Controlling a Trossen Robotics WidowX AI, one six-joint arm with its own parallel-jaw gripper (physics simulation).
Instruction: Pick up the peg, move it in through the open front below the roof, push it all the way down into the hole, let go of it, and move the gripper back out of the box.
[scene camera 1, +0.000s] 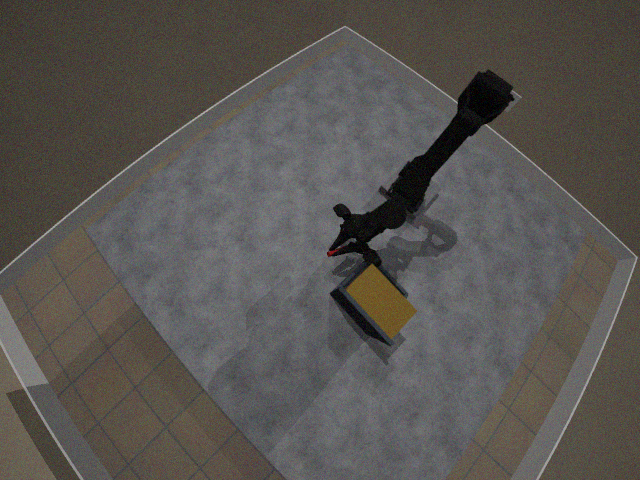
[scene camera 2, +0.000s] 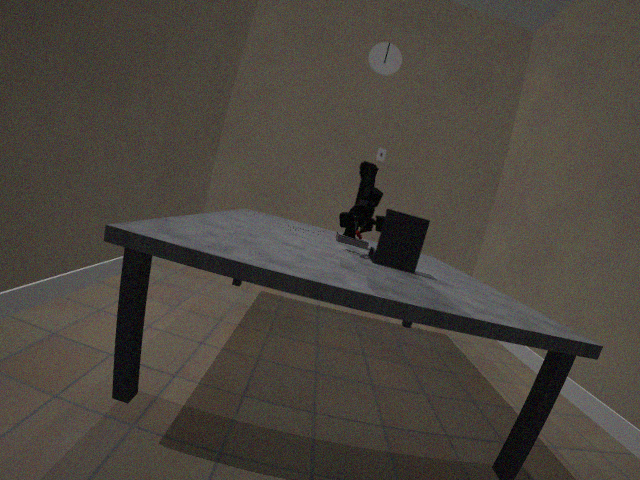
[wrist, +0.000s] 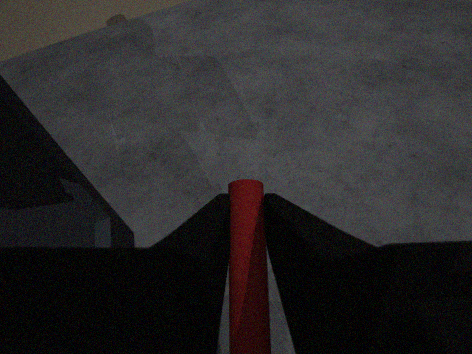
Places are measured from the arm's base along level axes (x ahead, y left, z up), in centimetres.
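Pixels of known places: gripper, between the fingertips: (scene camera 1: 331, 253) (scene camera 2: 357, 232) (wrist: 246, 204); arm's base, origin of its link: (scene camera 2: 349, 236).
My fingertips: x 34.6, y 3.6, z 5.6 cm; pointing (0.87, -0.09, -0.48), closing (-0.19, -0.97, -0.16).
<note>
Ahead of a thing's pixels: the offset from my fingertips to its top centre. Level surfaces: height alone.
The red peg {dx -2.8, dy +0.7, dz +0.8 cm} (scene camera 1: 330, 253) (scene camera 2: 358, 234) (wrist: 246, 225) is held between the fingertips of my gripper (scene camera 1: 332, 252) (wrist: 246, 204), which is shut on it. In the wrist view the peg runs from the bottom edge up between both fingers, its end just past the tips. The dark box with a yellow roof {dx -3.1, dy +15.6, dz +11.3 cm} (scene camera 1: 381, 302) stands beside the gripper; in the second scene view the box (scene camera 2: 402, 241) shows a dark wall. The peg is outside the box. In the wrist view part of the box (wrist: 60, 170) shows at the left. The hole does not show.
The grey table {dz -8.9 cm} (scene camera 1: 248, 196) (scene camera 2: 289, 258) carries the box. The black arm (scene camera 1: 439, 149) (scene camera 2: 367, 180) reaches from its base to beside the box. One side of the gripper is close to the box's near corner. A table edge shows at the upper left of the wrist view.
</note>
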